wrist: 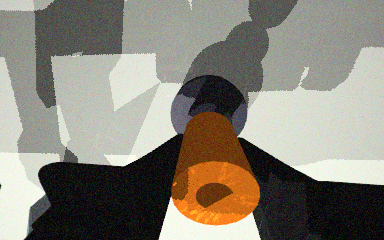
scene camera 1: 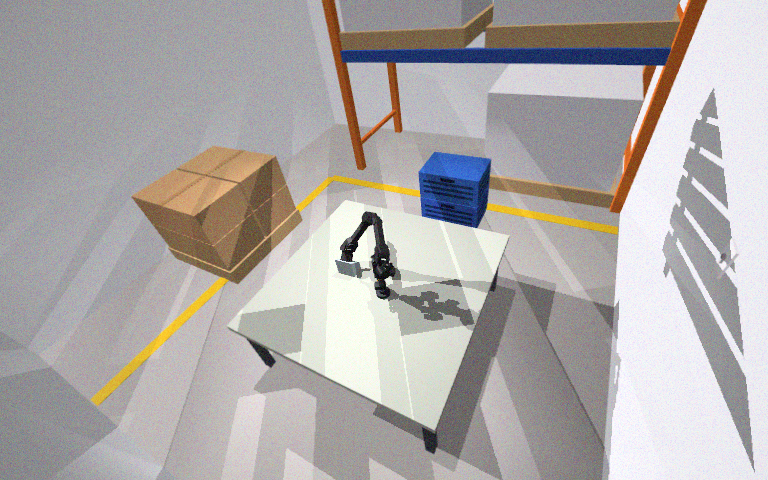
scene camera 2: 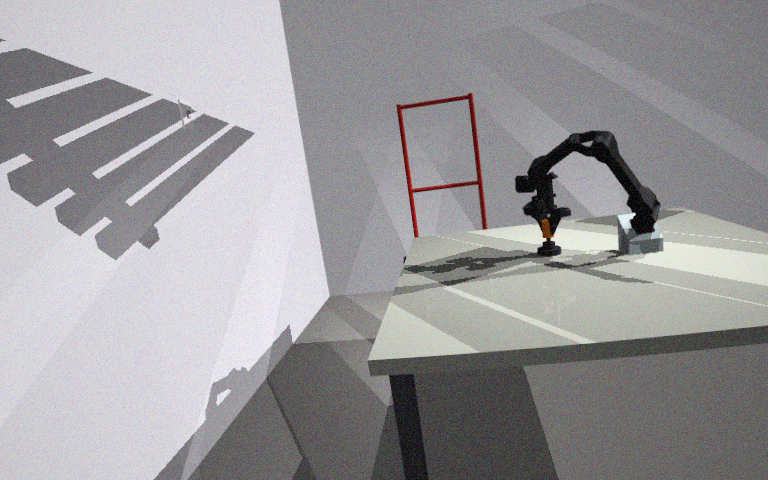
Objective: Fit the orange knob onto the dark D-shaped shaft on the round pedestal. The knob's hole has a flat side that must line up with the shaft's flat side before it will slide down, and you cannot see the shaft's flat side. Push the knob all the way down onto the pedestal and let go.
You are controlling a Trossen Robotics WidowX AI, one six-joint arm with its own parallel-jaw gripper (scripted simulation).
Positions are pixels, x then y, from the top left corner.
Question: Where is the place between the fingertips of my gripper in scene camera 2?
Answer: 548,234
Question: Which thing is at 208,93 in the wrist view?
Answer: A round pedestal.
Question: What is my gripper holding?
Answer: An orange knob.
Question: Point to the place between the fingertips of my gripper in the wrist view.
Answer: At 209,140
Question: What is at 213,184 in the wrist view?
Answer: An orange knob.
